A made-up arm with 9 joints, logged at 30 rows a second.
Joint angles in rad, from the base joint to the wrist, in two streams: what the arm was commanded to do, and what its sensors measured. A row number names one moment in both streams.
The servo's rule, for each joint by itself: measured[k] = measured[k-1] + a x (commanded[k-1-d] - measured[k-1]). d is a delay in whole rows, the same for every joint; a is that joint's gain. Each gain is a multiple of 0.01, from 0.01 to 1. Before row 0 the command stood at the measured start. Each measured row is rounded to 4 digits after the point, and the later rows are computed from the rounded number. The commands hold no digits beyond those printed.
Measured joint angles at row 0: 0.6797, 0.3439, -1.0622, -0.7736, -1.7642, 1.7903, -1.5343, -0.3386, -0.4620
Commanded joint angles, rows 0 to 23: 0.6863, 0.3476, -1.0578, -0.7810, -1.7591, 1.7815, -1.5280, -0.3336, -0.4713; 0.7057, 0.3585, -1.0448, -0.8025, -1.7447, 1.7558, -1.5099, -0.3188, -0.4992; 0.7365, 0.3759, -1.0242, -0.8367, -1.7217, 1.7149, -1.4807, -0.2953, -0.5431; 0.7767, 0.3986, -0.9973, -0.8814, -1.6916, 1.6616, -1.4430, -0.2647, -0.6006; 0.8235, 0.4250, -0.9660, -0.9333, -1.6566, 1.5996, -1.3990, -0.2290, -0.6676; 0.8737, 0.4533, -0.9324, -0.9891, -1.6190, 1.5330, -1.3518, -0.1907, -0.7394; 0.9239, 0.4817, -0.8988, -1.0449, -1.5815, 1.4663, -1.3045, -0.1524, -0.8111; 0.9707, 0.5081, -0.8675, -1.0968, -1.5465, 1.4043, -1.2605, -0.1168, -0.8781; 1.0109, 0.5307, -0.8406, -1.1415, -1.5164, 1.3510, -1.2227, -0.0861, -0.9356; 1.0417, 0.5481, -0.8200, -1.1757, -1.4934, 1.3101, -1.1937, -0.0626, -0.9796; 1.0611, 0.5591, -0.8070, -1.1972, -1.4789, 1.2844, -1.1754, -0.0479, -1.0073; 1.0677, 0.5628, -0.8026, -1.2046, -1.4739, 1.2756, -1.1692, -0.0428, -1.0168; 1.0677, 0.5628, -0.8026, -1.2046, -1.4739, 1.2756, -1.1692, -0.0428, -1.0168; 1.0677, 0.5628, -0.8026, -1.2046, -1.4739, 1.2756, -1.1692, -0.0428, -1.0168; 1.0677, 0.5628, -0.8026, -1.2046, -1.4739, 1.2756, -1.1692, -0.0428, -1.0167; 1.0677, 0.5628, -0.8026, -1.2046, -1.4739, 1.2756, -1.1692, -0.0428, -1.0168; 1.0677, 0.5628, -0.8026, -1.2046, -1.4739, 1.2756, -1.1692, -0.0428, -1.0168; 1.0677, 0.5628, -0.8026, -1.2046, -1.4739, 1.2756, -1.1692, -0.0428, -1.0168; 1.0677, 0.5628, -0.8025, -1.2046, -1.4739, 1.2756, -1.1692, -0.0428, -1.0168; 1.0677, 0.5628, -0.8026, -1.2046, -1.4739, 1.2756, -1.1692, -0.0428, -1.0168; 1.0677, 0.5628, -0.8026, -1.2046, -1.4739, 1.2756, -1.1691, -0.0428, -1.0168; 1.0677, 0.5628, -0.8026, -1.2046, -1.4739, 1.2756, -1.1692, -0.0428, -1.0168; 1.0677, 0.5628, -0.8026, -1.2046, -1.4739, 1.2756, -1.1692, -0.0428, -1.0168; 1.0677, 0.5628, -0.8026, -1.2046, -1.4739, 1.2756, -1.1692, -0.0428, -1.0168
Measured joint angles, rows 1 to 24: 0.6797, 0.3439, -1.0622, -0.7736, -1.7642, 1.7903, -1.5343, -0.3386, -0.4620; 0.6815, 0.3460, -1.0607, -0.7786, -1.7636, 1.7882, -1.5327, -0.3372, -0.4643; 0.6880, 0.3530, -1.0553, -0.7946, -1.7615, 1.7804, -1.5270, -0.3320, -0.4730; 0.7011, 0.3658, -1.0447, -0.8228, -1.7571, 1.7647, -1.5154, -0.3217, -0.4905; 0.7215, 0.3842, -1.0286, -0.8621, -1.7499, 1.7400, -1.4973, -0.3057, -0.5180; 0.7490, 0.4070, -1.0073, -0.9098, -1.7396, 1.7063, -1.4727, -0.2842, -0.5554; 0.7827, 0.4329, -0.9818, -0.9629, -1.7263, 1.6647, -1.4425, -0.2580, -0.6014; 0.8208, 0.4602, -0.9536, -1.0178, -1.7104, 1.6171, -1.4080, -0.2284, -0.6538; 0.8613, 0.4870, -0.9243, -1.0707, -1.6924, 1.5660, -1.3711, -0.1972, -0.7099; 0.9017, 0.5115, -0.8958, -1.1181, -1.6730, 1.5144, -1.3340, -0.1661, -0.7663; 0.9395, 0.5320, -0.8700, -1.1567, -1.6532, 1.4654, -1.2989, -0.1371, -0.8196; 0.9723, 0.5472, -0.8486, -1.1838, -1.6340, 1.4220, -1.2680, -0.1121, -0.8665; 0.9981, 0.5559, -0.8330, -1.1977, -1.6164, 1.3869, -1.2433, -0.0927, -0.9041; 1.0169, 0.5598, -0.8227, -1.2023, -1.6007, 1.3602, -1.2248, -0.0787, -0.9323; 1.0306, 0.5615, -0.8159, -1.2038, -1.5868, 1.3399, -1.2109, -0.0686, -0.9534; 1.0406, 0.5622, -0.8114, -1.2043, -1.5744, 1.3245, -1.2005, -0.0614, -0.9692; 1.0479, 0.5625, -0.8084, -1.2045, -1.5633, 1.3128, -1.1927, -0.0562, -0.9811; 1.0532, 0.5627, -0.8064, -1.2046, -1.5535, 1.3039, -1.1868, -0.0524, -0.9900; 1.0571, 0.5628, -0.8051, -1.2046, -1.5447, 1.2971, -1.1824, -0.0497, -0.9967; 1.0600, 0.5628, -0.8042, -1.2046, -1.5369, 1.2919, -1.1791, -0.0478, -1.0017; 1.0621, 0.5628, -0.8037, -1.2046, -1.5300, 1.2880, -1.1766, -0.0464, -1.0055; 1.0636, 0.5628, -0.8033, -1.2046, -1.5238, 1.2850, -1.1747, -0.0454, -1.0083; 1.0647, 0.5628, -0.8031, -1.2046, -1.5183, 1.2827, -1.1733, -0.0447, -1.0104; 1.0655, 0.5628, -0.8029, -1.2046, -1.5134, 1.2810, -1.1723, -0.0442, -1.0120
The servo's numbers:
d 1
a 0.27 0.56 0.34 0.67 0.11 0.24 0.25 0.28 0.25

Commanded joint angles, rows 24 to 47: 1.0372, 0.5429, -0.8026, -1.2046, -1.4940, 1.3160, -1.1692, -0.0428, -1.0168; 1.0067, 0.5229, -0.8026, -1.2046, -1.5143, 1.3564, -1.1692, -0.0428, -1.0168; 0.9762, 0.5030, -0.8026, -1.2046, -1.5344, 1.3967, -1.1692, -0.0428, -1.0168; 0.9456, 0.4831, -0.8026, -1.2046, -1.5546, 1.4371, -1.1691, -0.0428, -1.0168; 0.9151, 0.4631, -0.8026, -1.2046, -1.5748, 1.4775, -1.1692, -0.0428, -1.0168; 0.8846, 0.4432, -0.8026, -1.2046, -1.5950, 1.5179, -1.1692, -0.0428, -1.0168; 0.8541, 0.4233, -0.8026, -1.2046, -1.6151, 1.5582, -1.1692, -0.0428, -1.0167; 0.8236, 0.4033, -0.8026, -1.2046, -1.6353, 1.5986, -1.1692, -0.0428, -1.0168; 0.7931, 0.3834, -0.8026, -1.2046, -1.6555, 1.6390, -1.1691, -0.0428, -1.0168; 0.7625, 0.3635, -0.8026, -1.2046, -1.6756, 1.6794, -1.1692, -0.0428, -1.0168; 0.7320, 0.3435, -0.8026, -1.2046, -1.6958, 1.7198, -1.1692, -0.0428, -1.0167; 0.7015, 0.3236, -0.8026, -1.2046, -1.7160, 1.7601, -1.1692, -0.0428, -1.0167; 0.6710, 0.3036, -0.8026, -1.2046, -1.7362, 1.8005, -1.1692, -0.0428, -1.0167; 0.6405, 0.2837, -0.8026, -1.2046, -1.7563, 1.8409, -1.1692, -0.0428, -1.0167; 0.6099, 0.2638, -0.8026, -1.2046, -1.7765, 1.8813, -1.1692, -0.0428, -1.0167; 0.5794, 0.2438, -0.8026, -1.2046, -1.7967, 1.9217, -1.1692, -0.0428, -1.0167; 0.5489, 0.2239, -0.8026, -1.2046, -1.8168, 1.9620, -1.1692, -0.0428, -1.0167; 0.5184, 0.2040, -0.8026, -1.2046, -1.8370, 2.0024, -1.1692, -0.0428, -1.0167; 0.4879, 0.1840, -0.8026, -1.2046, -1.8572, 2.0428, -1.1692, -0.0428, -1.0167; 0.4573, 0.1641, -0.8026, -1.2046, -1.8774, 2.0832, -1.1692, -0.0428, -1.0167; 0.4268, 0.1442, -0.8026, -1.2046, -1.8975, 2.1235, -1.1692, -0.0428, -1.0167; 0.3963, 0.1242, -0.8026, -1.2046, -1.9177, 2.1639, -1.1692, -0.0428, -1.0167; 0.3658, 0.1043, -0.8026, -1.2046, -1.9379, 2.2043, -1.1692, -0.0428, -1.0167; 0.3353, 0.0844, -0.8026, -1.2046, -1.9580, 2.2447, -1.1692, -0.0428, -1.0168
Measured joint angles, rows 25 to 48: 1.0661, 0.5628, -0.8028, -1.2046, -1.5091, 1.2797, -1.1715, -0.0438, -1.0132; 1.0583, 0.5517, -0.8027, -1.2046, -1.5074, 1.2884, -1.1709, -0.0435, -1.0141; 1.0444, 0.5356, -0.8027, -1.2046, -1.5082, 1.3047, -1.1705, -0.0433, -1.0148; 1.0260, 0.5173, -0.8027, -1.2046, -1.5111, 1.3268, -1.1702, -0.0432, -1.0153; 1.0043, 0.4981, -0.8027, -1.2046, -1.5159, 1.3533, -1.1699, -0.0431, -1.0157; 0.9802, 0.4785, -0.8027, -1.2046, -1.5224, 1.3831, -1.1697, -0.0430, -1.0160; 0.9544, 0.4587, -0.8027, -1.2046, -1.5304, 1.4155, -1.1696, -0.0429, -1.0162; 0.9273, 0.4389, -0.8027, -1.2046, -1.5397, 1.4497, -1.1695, -0.0429, -1.0163; 0.8993, 0.4190, -0.8027, -1.2046, -1.5502, 1.4854, -1.1694, -0.0429, -1.0164; 0.8706, 0.3991, -0.8027, -1.2046, -1.5618, 1.5223, -1.1693, -0.0429, -1.0165; 0.8414, 0.3792, -0.8027, -1.2046, -1.5743, 1.5600, -1.1693, -0.0429, -1.0166; 0.8119, 0.3592, -0.8027, -1.2046, -1.5877, 1.5984, -1.1693, -0.0429, -1.0166; 0.7821, 0.3393, -0.8027, -1.2046, -1.6018, 1.6372, -1.1693, -0.0429, -1.0166; 0.7521, 0.3193, -0.8027, -1.2046, -1.6166, 1.6764, -1.1693, -0.0429, -1.0166; 0.7220, 0.2994, -0.8027, -1.2046, -1.6320, 1.7159, -1.1693, -0.0429, -1.0166; 0.6917, 0.2795, -0.8027, -1.2046, -1.6479, 1.7556, -1.1693, -0.0429, -1.0166; 0.6614, 0.2595, -0.8027, -1.2046, -1.6643, 1.7955, -1.1693, -0.0429, -1.0166; 0.6310, 0.2396, -0.8027, -1.2046, -1.6811, 1.8355, -1.1693, -0.0429, -1.0166; 0.6006, 0.2197, -0.8027, -1.2046, -1.6982, 1.8756, -1.1693, -0.0429, -1.0166; 0.5702, 0.1997, -0.8027, -1.2046, -1.7157, 1.9157, -1.1693, -0.0429, -1.0166; 0.5397, 0.1798, -0.8027, -1.2046, -1.7335, 1.9559, -1.1693, -0.0429, -1.0166; 0.5092, 0.1599, -0.8027, -1.2046, -1.7515, 1.9961, -1.1693, -0.0429, -1.0166; 0.4787, 0.1399, -0.8027, -1.2046, -1.7698, 2.0364, -1.1693, -0.0429, -1.0166; 0.4482, 0.1200, -0.8027, -1.2046, -1.7883, 2.0767, -1.1693, -0.0429, -1.0166
